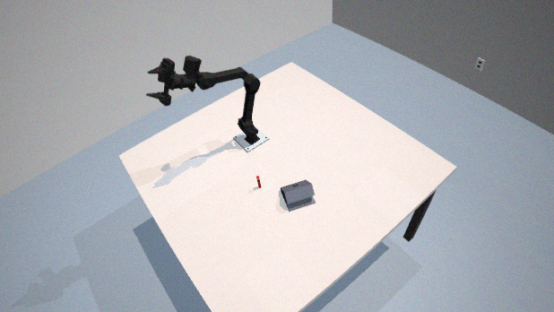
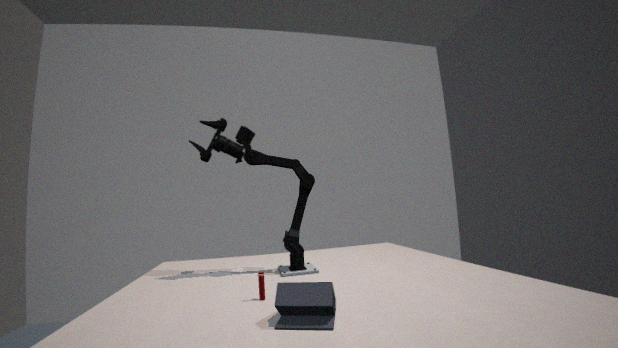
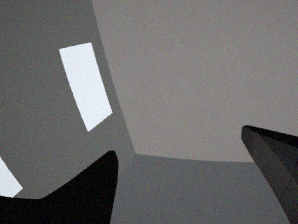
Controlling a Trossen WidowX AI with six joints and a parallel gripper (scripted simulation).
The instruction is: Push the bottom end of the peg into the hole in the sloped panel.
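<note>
Right now my gripper tip is 530 mm above the peg, 300 mm short of it and 230 mm to the right of it. Also, from my gripper tip: dark grey sloped panel: 550 mm below, 460 mm ahead, 330 mm to the left.
</note>
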